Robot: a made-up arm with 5 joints. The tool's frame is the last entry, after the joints.
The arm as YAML. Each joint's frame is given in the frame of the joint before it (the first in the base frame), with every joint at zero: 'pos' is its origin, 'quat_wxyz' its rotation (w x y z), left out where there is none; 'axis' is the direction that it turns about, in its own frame. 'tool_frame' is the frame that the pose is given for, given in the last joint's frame.
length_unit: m
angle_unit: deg
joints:
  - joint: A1
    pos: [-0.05, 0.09, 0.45]
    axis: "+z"
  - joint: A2
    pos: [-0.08, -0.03, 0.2]
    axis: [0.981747, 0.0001, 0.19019]
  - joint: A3
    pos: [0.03, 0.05, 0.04]
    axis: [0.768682, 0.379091, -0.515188]
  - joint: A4
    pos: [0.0, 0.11, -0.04]
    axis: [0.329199, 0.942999, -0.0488]
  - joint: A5
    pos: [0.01, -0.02, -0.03]
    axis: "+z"
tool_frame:
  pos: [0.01, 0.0, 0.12]
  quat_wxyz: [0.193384, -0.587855, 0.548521, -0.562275]
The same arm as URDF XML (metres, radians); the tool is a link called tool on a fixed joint. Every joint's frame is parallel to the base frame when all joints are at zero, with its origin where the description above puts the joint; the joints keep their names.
<robot name="arm">
<joint name="tool_fixed" type="fixed"><parent link="link5"/><child link="tool"/><origin xyz="0.01 0 0.12" rpy="-1.9048 -0.4656 -1.8358"/></joint>
<joint name="A5" type="continuous"><parent link="link4"/><child link="link5"/><origin xyz="0.01 -0.02 -0.03"/><axis xyz="0 0 1"/></joint>
<joint name="A4" type="continuous"><parent link="link3"/><child link="link4"/><origin xyz="0 0.11 -0.04"/><axis xyz="0.329199 0.942999 -0.0488"/></joint>
<joint name="A3" type="continuous"><parent link="link2"/><child link="link3"/><origin xyz="0.03 0.05 0.04"/><axis xyz="0.768682 0.379091 -0.515188"/></joint>
<joint name="A2" type="continuous"><parent link="link1"/><child link="link2"/><origin xyz="-0.08 -0.03 0.2"/><axis xyz="0.981744 0.0001 0.190208"/></joint>
<joint name="A1" type="continuous"><parent link="base_link"/><child link="link1"/><origin xyz="-0.05 0.09 0.45"/><axis xyz="0 0 1"/></joint>
<link name="base_link"/>
<link name="link1"/>
<link name="link2"/>
<link name="link3"/>
<link name="link4"/>
<link name="link5"/>
<link name="tool"/>
</robot>

